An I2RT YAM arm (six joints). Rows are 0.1 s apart.
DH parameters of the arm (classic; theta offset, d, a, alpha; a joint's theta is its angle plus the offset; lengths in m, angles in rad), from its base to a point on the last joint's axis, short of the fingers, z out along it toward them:
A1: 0 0.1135 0.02 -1.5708
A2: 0 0 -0.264 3.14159
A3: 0.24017 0 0.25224 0
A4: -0.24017 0 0.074 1.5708
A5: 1.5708 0 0 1.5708
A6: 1.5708 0.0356 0 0
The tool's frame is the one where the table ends.
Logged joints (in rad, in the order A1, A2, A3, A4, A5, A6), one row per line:
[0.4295, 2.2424, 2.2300, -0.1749, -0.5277, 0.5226]
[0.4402, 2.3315, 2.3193, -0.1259, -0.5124, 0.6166]
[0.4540, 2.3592, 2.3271, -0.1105, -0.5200, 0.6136]
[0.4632, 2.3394, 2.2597, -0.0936, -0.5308, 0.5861]
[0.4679, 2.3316, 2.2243, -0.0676, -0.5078, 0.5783]
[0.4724, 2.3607, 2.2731, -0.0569, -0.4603, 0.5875]
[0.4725, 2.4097, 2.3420, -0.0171, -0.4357, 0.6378]
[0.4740, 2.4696, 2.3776, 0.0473, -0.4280, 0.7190]
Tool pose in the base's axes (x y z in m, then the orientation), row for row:
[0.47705, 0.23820, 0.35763, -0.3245, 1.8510, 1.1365]
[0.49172, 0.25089, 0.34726, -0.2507, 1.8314, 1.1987]
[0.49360, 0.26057, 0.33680, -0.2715, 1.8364, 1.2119]
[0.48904, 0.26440, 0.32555, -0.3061, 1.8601, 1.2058]
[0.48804, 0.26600, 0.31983, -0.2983, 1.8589, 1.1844]
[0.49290, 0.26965, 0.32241, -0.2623, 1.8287, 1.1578]
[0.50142, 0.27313, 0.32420, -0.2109, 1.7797, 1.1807]
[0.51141, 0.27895, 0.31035, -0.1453, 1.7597, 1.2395]
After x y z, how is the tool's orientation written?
As a rotation vector, in radians.
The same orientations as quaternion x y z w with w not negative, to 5 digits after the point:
[-0.13155, 0.75040, 0.46074, 0.45530]
[-0.10149, 0.74143, 0.48528, 0.45220]
[-0.10961, 0.74139, 0.48927, 0.44604]
[-0.12306, 0.74779, 0.48475, 0.43668]
[-0.12025, 0.74936, 0.47746, 0.44276]
[-0.10667, 0.74371, 0.47087, 0.46238]
[-0.08635, 0.72864, 0.48340, 0.47743]
[-0.05936, 0.71889, 0.50637, 0.47251]

